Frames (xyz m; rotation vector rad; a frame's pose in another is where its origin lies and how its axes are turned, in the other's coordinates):
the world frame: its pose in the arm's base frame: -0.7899 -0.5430 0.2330 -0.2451 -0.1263 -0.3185
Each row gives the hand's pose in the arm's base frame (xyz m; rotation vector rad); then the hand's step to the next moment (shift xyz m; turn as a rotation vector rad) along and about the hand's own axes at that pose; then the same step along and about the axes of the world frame.
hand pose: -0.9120 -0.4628 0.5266 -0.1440 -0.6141 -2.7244
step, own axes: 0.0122 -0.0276 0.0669 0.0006 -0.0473 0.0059
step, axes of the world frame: -0.0244 0.0272 0.0637 -0.0307 0.0365 -0.0005
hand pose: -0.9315 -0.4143 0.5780 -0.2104 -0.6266 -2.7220
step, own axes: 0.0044 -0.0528 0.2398 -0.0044 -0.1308 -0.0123
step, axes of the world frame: -0.0195 0.0941 0.2260 -0.0825 0.0977 -0.0304
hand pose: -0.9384 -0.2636 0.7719 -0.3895 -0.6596 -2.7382
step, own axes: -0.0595 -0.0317 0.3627 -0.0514 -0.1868 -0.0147
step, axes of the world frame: 0.0884 0.1719 0.3142 -0.0835 0.1663 -0.0559
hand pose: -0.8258 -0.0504 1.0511 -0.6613 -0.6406 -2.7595
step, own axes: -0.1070 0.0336 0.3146 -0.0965 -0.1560 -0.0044
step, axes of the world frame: 0.2053 0.1446 0.2203 -0.0290 0.1685 -0.0667
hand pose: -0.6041 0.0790 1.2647 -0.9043 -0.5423 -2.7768
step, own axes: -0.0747 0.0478 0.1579 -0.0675 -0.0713 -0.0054
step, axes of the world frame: 0.1558 0.0516 0.0766 0.0001 0.0859 -0.0478
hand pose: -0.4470 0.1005 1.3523 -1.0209 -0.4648 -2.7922
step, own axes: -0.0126 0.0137 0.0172 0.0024 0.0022 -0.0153
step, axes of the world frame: 0.0251 -0.0006 0.0035 -0.0093 -0.0081 -0.0096
